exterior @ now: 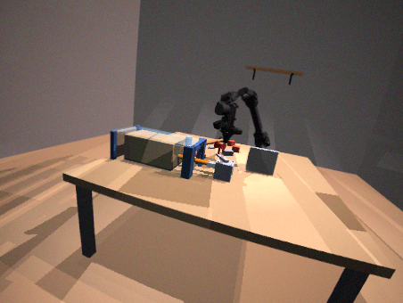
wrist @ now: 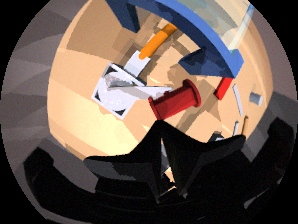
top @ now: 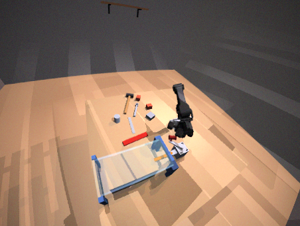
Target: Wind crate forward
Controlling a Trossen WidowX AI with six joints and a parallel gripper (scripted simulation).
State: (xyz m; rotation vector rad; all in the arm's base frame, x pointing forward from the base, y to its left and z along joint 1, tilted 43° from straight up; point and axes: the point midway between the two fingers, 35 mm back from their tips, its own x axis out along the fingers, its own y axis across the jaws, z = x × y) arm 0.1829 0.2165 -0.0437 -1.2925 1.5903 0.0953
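Right now my gripper tip is 30 mm short of the red grip and 30 mm above it. Also, from my gripper tip: blue frame 120 mm ahead, 90 mm to the left, 60 mm below; then grey winch 140 mm below, 70 mm to the left, 50 mm behind; then winch handle 60 mm below, 30 mm to the left.
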